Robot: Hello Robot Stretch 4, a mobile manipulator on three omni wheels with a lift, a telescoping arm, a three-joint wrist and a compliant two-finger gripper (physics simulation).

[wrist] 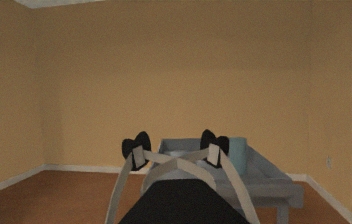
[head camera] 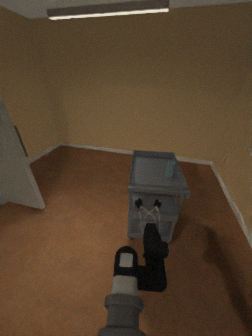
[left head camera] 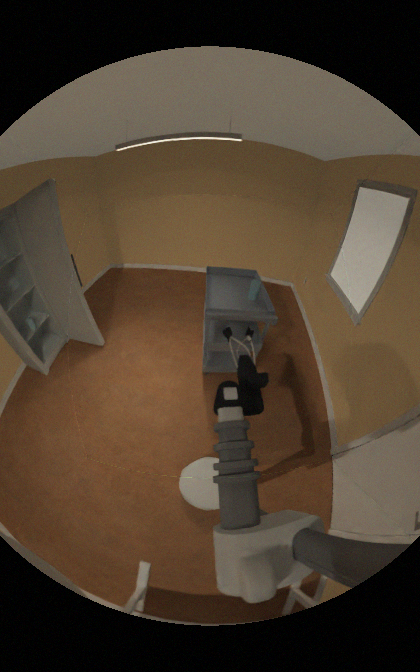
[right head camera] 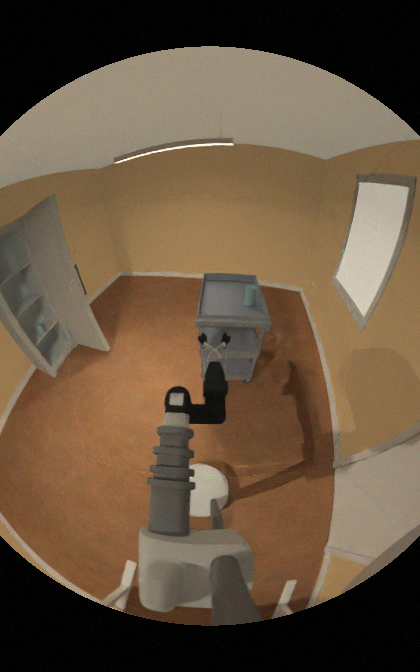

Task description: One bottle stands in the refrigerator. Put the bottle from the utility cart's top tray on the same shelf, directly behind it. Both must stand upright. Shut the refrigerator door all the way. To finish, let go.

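Places are measured from the robot's base along level axes (x ahead, y left, z up), in millimetres.
Pixels of known places: gripper, fingertip midpoint: [wrist: 175, 142] [head camera: 147, 199].
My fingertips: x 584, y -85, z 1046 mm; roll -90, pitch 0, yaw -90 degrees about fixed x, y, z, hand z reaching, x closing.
Behind a point stands the place of what it marks.
A teal bottle [head camera: 170, 168] {x 1172, y -345, z 863 mm} [left head camera: 254, 289] [right head camera: 249, 295] [wrist: 238, 156] {x 1171, y -345, z 842 mm} stands upright near the right side of the utility cart's top tray [head camera: 157, 190] {x 903, y -201, z 831 mm} [left head camera: 240, 315] [right head camera: 232, 320] [wrist: 265, 190] {x 895, y -335, z 830 mm}. My gripper [head camera: 148, 203] {x 584, y -85, z 1046 mm} [left head camera: 238, 332] [right head camera: 214, 339] [wrist: 175, 142] {x 584, y -85, z 1046 mm} is open and empty, on the near side of the cart. In the wrist view the bottle is right of the fingers, and the right fingertip overlaps its left edge. The refrigerator [left head camera: 22, 345] [right head camera: 30, 352] is at the far left with its door [head camera: 15, 170] {x 1348, y 1312, z 625 mm} [left head camera: 55, 270] [right head camera: 65, 290] wide open. A small teal bottle [left head camera: 32, 324] [right head camera: 41, 328] stands on a lower shelf.
The door handle [head camera: 20, 141] {x 1436, y 1192, z 943 mm} [left head camera: 76, 270] [right head camera: 80, 279] is on the door's outer face. Walls stand behind and to the right of the cart. Brown floor [head camera: 75, 240] {x 965, y 592, z -27 mm} lies between the cart and the refrigerator. White legs [left head camera: 143, 580] [right head camera: 129, 577] show at the bottom of both side views.
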